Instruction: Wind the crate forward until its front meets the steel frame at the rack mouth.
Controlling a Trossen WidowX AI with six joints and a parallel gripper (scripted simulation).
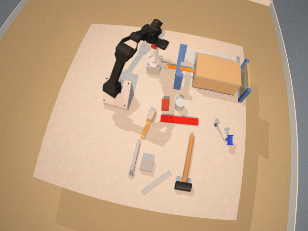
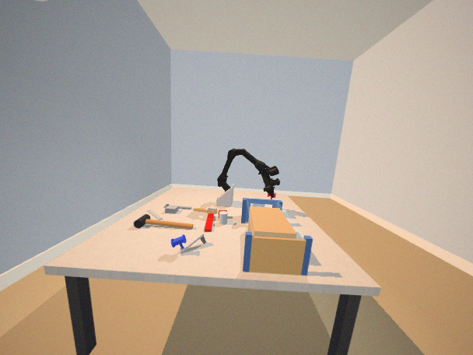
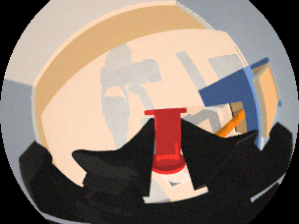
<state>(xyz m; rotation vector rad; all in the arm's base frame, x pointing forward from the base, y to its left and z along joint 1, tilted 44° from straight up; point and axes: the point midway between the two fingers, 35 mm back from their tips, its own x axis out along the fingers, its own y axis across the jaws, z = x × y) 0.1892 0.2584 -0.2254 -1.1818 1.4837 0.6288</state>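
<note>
Right now the blue frame is 16 cm ahead of my gripper tip, 12 cm to the right of it and 3 cm below it. From my gripper tip the other things lie so: winch 2 cm behind, 12 cm to the right, 10 cm below; then red knob 1 cm behind, 1 cm to the right; then red bar 20 cm ahead, 46 cm to the right, 13 cm below.
</note>
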